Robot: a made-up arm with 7 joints. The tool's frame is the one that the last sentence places.
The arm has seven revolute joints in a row. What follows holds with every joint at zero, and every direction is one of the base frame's. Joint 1 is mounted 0.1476 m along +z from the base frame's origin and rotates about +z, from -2.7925 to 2.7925 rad. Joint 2 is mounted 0.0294 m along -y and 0.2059 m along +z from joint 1 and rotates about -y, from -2.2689 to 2.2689 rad. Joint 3 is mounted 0.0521 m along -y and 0.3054 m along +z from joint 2 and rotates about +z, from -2.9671 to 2.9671 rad. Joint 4 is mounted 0.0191 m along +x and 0.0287 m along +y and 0.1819 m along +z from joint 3 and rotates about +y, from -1.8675 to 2.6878 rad. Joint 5 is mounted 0.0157 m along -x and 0.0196 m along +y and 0.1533 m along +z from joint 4 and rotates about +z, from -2.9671 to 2.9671 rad. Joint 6 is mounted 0.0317 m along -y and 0.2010 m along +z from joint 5 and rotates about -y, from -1.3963 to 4.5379 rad. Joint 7 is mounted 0.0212 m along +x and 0.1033 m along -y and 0.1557 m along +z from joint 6 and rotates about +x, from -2.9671 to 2.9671 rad. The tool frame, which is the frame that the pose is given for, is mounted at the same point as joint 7; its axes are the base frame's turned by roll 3.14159, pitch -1.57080 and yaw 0.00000 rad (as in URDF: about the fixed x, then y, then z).
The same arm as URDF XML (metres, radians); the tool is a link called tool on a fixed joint. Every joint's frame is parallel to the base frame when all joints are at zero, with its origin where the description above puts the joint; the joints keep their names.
<robot name="arm">
<joint name="tool_fixed" type="fixed"><parent link="link7"/><child link="tool"/><origin xyz="0.0000 0.0000 0.0000" rpy="3.1416 -1.5708 0.0000"/></joint>
<joint name="joint 7" type="revolute"><parent link="link6"/><child link="link7"/><origin xyz="0.0212 -0.1033 0.1557" rpy="0.0000 0.0000 0.0000"/><axis xyz="1 0 0"/><limit lower="-2.9671" upper="2.9671"/></joint>
<joint name="joint 6" type="revolute"><parent link="link5"/><child link="link6"/><origin xyz="0.0000 -0.0317 0.2010" rpy="0.0000 0.0000 0.0000"/><axis xyz="0 -1 0"/><limit lower="-1.3963" upper="4.5379"/></joint>
<joint name="joint 5" type="revolute"><parent link="link4"/><child link="link5"/><origin xyz="-0.0157 0.0196 0.1533" rpy="0.0000 0.0000 0.0000"/><axis xyz="0 0 1"/><limit lower="-2.9671" upper="2.9671"/></joint>
<joint name="joint 4" type="revolute"><parent link="link3"/><child link="link4"/><origin xyz="0.0191 0.0287 0.1819" rpy="0.0000 0.0000 0.0000"/><axis xyz="0 1 0"/><limit lower="-1.8675" upper="2.6878"/></joint>
<joint name="joint 3" type="revolute"><parent link="link2"/><child link="link3"/><origin xyz="0.0000 -0.0521 0.3054" rpy="0.0000 0.0000 0.0000"/><axis xyz="0 0 1"/><limit lower="-2.9671" upper="2.9671"/></joint>
<joint name="joint 2" type="revolute"><parent link="link1"/><child link="link2"/><origin xyz="0.0000 -0.0294 0.2059" rpy="0.0000 0.0000 0.0000"/><axis xyz="0 -1 0"/><limit lower="-2.2689" upper="2.2689"/></joint>
<joint name="joint 1" type="revolute"><parent link="base"/><child link="link1"/><origin xyz="0.0000 0.0000 0.1476" rpy="0.0000 0.0000 0.0000"/><axis xyz="0 0 1"/><limit lower="-2.7925" upper="2.7925"/></joint>
<link name="base"/>
<link name="link1"/>
<link name="link2"/>
<link name="link3"/>
<link name="link4"/>
<link name="link5"/>
<link name="link6"/>
<link name="link7"/>
<link name="tool"/>
</robot>

